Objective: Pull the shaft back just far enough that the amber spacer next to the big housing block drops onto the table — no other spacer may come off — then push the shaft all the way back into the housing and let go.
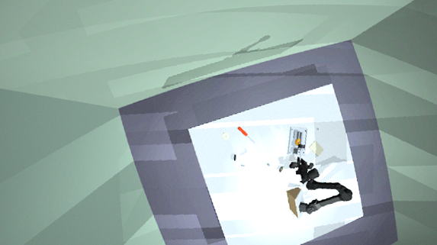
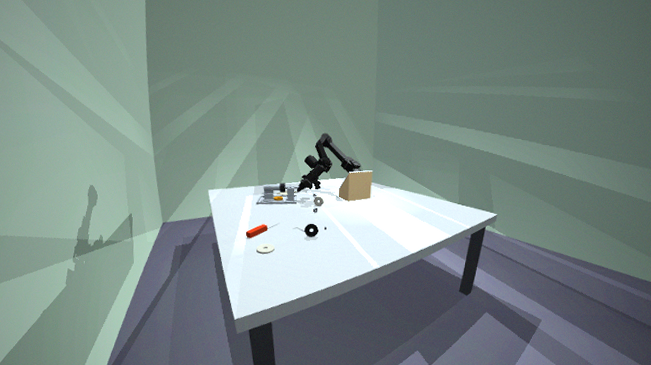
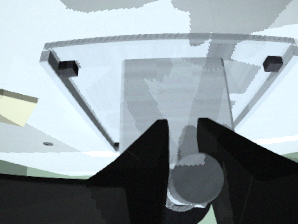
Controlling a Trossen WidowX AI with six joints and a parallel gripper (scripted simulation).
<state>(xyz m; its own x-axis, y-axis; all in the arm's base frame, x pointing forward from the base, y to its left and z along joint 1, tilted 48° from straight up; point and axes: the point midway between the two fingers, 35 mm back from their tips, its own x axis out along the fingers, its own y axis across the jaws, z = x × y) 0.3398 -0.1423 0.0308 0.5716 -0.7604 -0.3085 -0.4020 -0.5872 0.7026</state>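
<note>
My gripper tip is 5 cm short of the thin shaft, 2 cm to the left of it and 2 cm below it. The rest, counted from my gripper tip: red-handled screwdriver (34 cm to the left, 30 cm ahead, 5 cm below); pale yellow square (20 cm to the right, 5 cm below, 1 cm behind); white washer (50 cm to the left, 35 cm ahead, 5 cm below).
</note>
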